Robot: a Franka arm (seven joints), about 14 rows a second.
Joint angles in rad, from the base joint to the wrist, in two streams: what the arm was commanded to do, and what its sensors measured. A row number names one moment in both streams.
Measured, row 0:
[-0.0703, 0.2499, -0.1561, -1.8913, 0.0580, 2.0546, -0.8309]
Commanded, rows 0 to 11:
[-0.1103, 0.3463, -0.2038, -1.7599, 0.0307, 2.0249, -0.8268]
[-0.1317, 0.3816, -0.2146, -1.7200, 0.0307, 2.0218, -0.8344]
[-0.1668, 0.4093, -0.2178, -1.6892, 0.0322, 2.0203, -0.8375]
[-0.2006, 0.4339, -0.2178, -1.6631, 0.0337, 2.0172, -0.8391]
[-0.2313, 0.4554, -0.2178, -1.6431, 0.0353, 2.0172, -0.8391]
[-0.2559, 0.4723, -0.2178, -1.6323, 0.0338, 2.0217, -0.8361]
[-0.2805, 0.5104, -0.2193, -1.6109, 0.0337, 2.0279, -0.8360]
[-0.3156, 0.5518, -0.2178, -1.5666, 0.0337, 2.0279, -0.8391]
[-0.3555, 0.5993, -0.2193, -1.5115, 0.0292, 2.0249, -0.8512]
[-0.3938, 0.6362, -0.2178, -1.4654, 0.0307, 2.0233, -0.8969]
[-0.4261, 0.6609, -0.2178, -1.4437, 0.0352, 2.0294, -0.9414]
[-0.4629, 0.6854, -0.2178, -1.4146, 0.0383, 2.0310, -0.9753]
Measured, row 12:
[-0.3937, 0.6119, -0.2291, -1.5230, 0.0381, 2.0502, -0.9092]
